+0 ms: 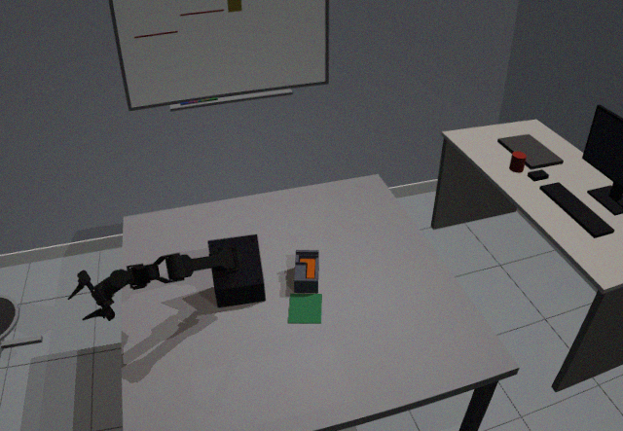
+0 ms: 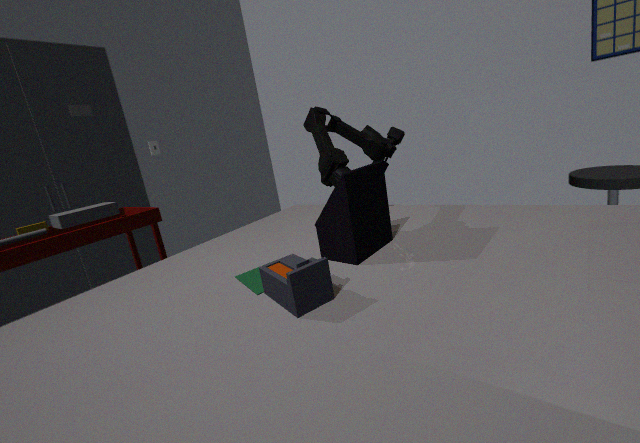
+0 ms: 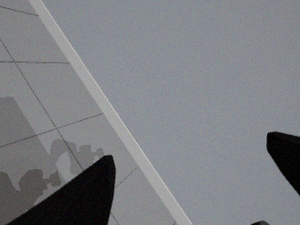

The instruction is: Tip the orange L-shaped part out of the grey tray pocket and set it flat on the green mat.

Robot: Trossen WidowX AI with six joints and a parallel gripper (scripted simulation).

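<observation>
Right now my gripper tip is 82 cm short of the orange L-shaped part, 27 cm to the right of it and 15 cm above it. The rest, counted from my gripper tip: green mat 79 cm ahead, 22 cm below, 10 cm to the left.
</observation>
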